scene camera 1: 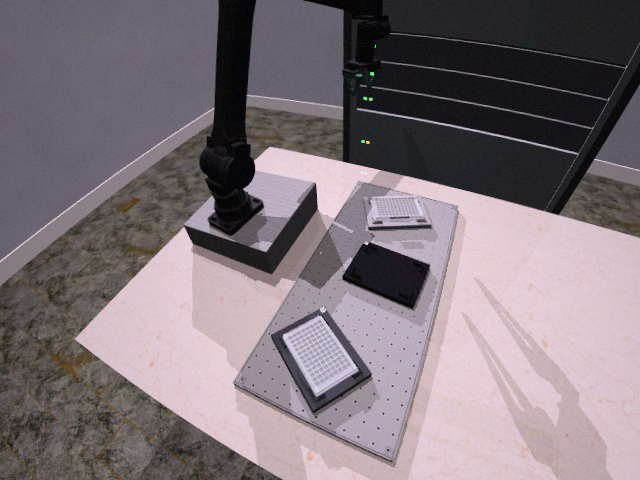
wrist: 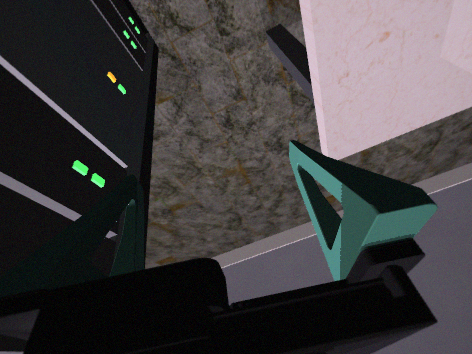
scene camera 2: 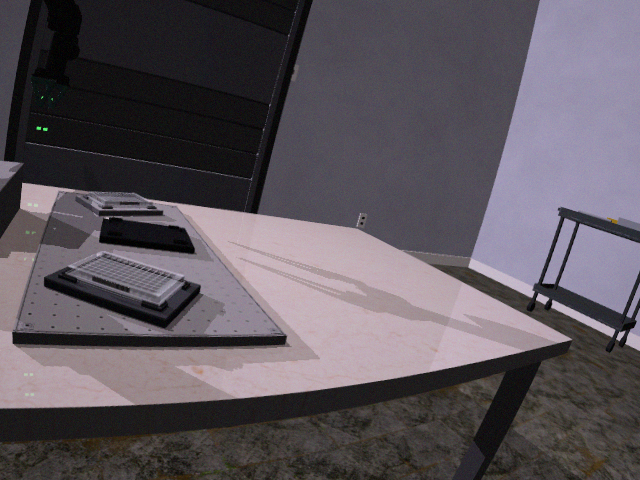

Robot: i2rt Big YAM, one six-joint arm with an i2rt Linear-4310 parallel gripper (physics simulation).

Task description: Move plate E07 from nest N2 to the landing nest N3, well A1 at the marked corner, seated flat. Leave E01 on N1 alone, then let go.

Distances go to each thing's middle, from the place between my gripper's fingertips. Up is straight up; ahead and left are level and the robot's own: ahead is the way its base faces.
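There's the black nest (scene camera 1: 397, 277), and I can see my gripper 49 cm to the left of it, 35 cm short of it and 17 cm above it.
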